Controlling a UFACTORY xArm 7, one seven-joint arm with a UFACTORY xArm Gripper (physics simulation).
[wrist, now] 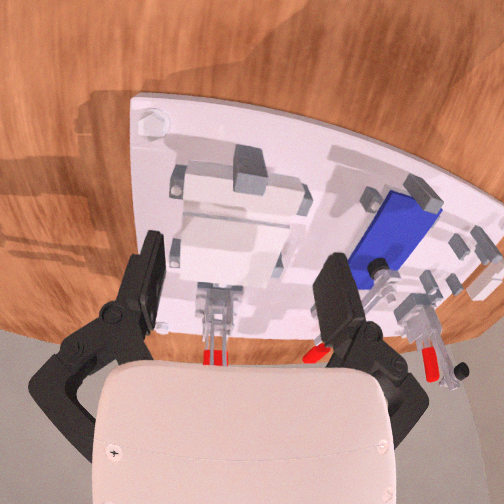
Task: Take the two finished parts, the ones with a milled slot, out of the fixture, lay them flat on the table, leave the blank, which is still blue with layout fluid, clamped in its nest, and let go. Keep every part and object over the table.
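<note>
In the wrist view a white fixture plate (300, 225) lies on the wooden table. In its left nest sits a pale part (235, 230) with a slot running across it. The blue blank (395, 230) sits in the middle nest with a clamp tip pressing on its near end. A second pale part (487, 282) shows at the right edge, mostly cut off. My gripper (245, 287) is open and empty. Its fingers stand either side of the near end of the left pale part, and I cannot tell how far above it.
Three toggle clamps with red handles line the plate's near edge, at the left (215, 357), the middle (316, 352) and the right (430, 362). A grey stop block (250, 170) stands behind the left part. The table's edge runs just past the clamps, with grey floor (30, 425) beyond.
</note>
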